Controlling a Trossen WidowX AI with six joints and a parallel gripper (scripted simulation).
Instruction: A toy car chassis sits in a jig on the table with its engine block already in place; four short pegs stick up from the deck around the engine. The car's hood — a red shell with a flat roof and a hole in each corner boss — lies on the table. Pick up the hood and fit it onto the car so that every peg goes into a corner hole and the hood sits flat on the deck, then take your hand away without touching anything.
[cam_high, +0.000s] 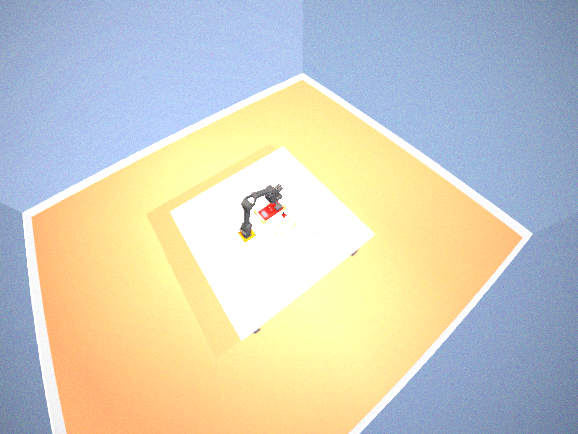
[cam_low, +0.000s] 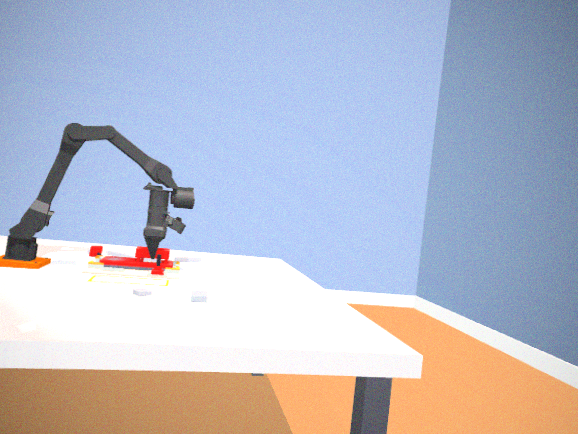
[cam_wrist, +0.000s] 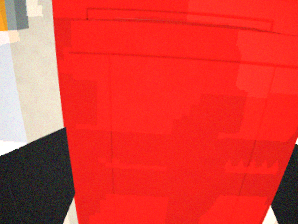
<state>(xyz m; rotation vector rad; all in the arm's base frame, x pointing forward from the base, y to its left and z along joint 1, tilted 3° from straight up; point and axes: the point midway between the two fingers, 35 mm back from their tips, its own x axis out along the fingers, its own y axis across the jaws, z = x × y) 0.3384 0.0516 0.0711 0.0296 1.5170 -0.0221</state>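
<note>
My gripper tip is now 2 cm below the red hood.
</note>
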